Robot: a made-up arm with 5 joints.
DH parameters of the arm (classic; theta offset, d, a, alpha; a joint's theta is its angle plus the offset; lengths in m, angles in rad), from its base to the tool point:
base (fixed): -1.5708 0.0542 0 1.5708
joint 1: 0 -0.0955 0.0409 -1.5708
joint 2: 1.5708 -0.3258 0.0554 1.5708
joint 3: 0 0.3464 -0.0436 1.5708
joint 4: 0 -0.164 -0.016 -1.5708
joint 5: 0 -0.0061 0.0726 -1.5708
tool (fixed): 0 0.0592 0 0
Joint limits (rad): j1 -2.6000..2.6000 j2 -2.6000..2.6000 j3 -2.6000..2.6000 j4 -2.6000..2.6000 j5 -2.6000..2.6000
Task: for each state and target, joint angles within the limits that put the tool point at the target. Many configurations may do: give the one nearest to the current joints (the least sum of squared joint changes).
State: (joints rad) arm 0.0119 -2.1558 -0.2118 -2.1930 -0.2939
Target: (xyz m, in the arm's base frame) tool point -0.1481 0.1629 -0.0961
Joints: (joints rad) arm -0.0243 -2.0126 0.1440 -2.4837 -0.4164
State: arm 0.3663 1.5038 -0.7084 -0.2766 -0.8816
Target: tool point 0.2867 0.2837 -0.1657
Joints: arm -0.0422 2.0662 -0.7678 -0.2954 -0.7415
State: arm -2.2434 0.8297 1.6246 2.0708 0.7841
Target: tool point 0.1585 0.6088 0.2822
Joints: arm -2.6000 0.5267 2.2155 2.0635 0.7593
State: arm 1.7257 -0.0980 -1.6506 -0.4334 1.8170
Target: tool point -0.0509 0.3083 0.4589
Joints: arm 2.5508 -0.8661 -1.3976 -0.6071 1.9390
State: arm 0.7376 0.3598 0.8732 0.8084 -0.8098
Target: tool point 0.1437 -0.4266 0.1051
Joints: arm 0.5263 0.1987 0.6582 0.2037 -0.6127
